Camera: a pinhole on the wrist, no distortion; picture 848 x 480 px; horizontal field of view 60.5 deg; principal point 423.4 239.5 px. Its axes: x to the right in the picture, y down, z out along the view. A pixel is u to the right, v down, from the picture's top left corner.
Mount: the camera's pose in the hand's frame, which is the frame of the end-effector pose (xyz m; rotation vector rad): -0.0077 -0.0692 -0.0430 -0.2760 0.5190 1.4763
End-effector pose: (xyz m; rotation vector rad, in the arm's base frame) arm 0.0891 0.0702 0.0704 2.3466 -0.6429 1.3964
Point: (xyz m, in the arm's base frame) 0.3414 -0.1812 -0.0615
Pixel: 285 275
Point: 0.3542 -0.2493 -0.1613
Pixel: 300 387
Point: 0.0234 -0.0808 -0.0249
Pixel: outside the picture
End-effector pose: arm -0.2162 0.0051 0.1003 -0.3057 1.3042 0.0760
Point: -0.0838 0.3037 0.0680
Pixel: 759 285
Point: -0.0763 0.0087 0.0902
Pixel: 232 132
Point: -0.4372 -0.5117 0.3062
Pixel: behind the camera
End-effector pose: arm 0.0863 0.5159 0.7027 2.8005 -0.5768 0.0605
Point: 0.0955 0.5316 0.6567
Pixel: 376 312
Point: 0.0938 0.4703 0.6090
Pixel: 423 259
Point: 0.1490 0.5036 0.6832
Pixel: outside the picture
